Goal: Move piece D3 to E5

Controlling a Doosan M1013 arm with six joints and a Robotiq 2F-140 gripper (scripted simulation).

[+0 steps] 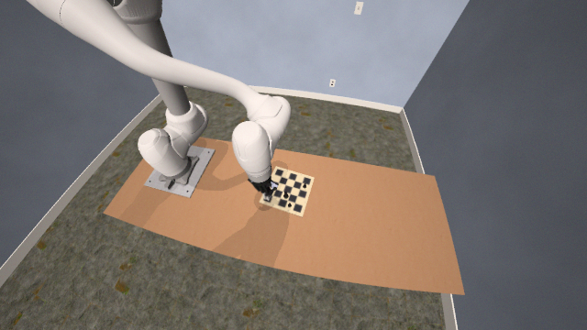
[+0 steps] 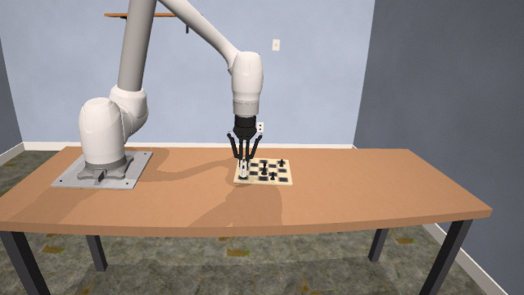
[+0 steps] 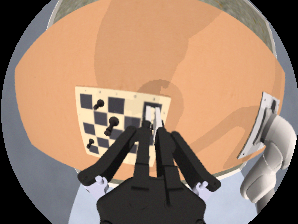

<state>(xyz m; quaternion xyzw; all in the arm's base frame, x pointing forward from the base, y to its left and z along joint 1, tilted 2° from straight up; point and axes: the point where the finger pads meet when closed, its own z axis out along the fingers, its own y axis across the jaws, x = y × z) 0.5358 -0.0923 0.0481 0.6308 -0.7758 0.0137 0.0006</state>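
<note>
Now: hand 30 mm above the pale chess piece. Round my hand: chessboard: 90 mm ahead, 60 mm to the left, 50 mm below.
</note>
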